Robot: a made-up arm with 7 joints. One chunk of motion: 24 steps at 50 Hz.
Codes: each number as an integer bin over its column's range. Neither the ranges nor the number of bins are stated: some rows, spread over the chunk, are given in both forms.
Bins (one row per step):
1: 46 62 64 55 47 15 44
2: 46 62 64 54 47 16 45
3: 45 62 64 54 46 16 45
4: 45 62 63 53 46 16 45
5: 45 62 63 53 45 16 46
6: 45 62 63 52 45 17 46
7: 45 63 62 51 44 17 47
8: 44 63 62 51 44 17 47
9: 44 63 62 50 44 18 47
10: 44 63 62 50 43 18 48
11: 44 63 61 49 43 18 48
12: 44 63 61 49 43 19 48
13: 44 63 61 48 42 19 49
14: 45 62 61 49 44 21 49
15: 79 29 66 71 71 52 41
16: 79 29 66 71 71 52 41
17: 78 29 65 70 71 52 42
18: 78 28 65 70 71 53 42
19: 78 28 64 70 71 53 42
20: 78 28 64 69 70 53 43
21: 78 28 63 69 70 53 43
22: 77 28 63 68 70 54 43
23: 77 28 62 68 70 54 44
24: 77 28 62 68 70 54 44
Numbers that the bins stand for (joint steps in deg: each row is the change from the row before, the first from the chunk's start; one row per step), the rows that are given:
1: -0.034 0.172 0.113 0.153 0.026 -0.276 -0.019
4: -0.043 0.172 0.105 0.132 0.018 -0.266 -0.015
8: -0.051 0.186 0.096 0.111 0.003 -0.257 -0.006
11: -0.051 0.186 0.088 0.090 -0.004 -0.247 -0.002
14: -0.043 0.172 0.088 0.090 0.003 -0.218 0.003
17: 0.234 -0.308 0.122 0.312 0.208 0.079 -0.028
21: 0.234 -0.323 0.105 0.302 0.200 0.089 -0.023
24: 0.226 -0.323 0.096 0.291 0.200 0.098 -0.019
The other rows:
2: -0.034 0.172 0.113 0.143 0.026 -0.266 -0.015
3: -0.043 0.172 0.113 0.143 0.018 -0.266 -0.015
5: -0.043 0.172 0.105 0.132 0.011 -0.266 -0.010
6: -0.043 0.172 0.105 0.122 0.011 -0.257 -0.010
7: -0.043 0.186 0.096 0.111 0.003 -0.257 -0.006
9: -0.051 0.186 0.096 0.100 0.003 -0.247 -0.006
10: -0.051 0.186 0.096 0.100 -0.004 -0.247 -0.002
12: -0.051 0.186 0.088 0.090 -0.004 -0.238 -0.002
13: -0.051 0.186 0.088 0.079 -0.012 -0.238 0.003
15: 0.242 -0.308 0.130 0.323 0.208 0.079 -0.032
16: 0.242 -0.308 0.130 0.323 0.208 0.079 -0.032
18: 0.234 -0.323 0.122 0.312 0.208 0.089 -0.028
19: 0.234 -0.323 0.113 0.312 0.208 0.089 -0.028
20: 0.234 -0.323 0.113 0.302 0.200 0.089 -0.023
22: 0.226 -0.323 0.105 0.291 0.200 0.098 -0.023
23: 0.226 -0.323 0.096 0.291 0.200 0.098 -0.019

